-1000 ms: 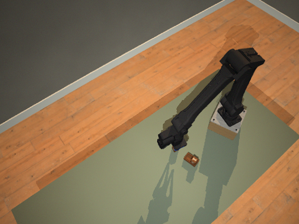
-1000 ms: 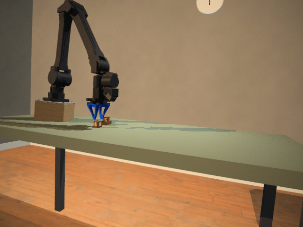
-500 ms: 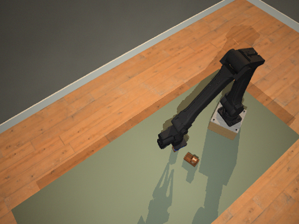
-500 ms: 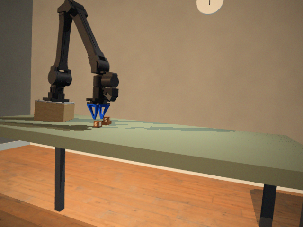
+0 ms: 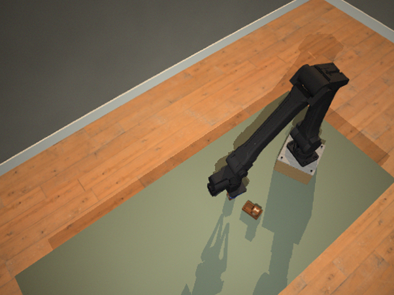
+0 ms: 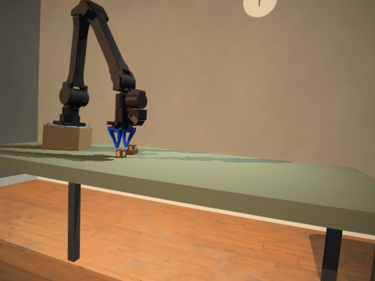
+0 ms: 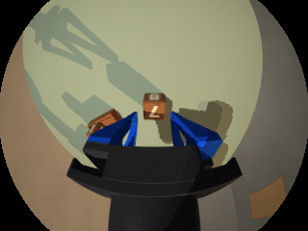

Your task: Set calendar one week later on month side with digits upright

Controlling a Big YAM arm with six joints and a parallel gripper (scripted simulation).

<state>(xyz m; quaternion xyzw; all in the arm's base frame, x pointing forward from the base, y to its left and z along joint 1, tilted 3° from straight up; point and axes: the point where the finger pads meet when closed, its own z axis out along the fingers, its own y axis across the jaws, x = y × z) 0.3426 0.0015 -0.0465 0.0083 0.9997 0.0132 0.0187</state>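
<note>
The brown digit cube is 3 cm below my hand. The rest, counted from my hand: brown tray 5 cm behind, 10 cm to the left, 4 cm below.
</note>
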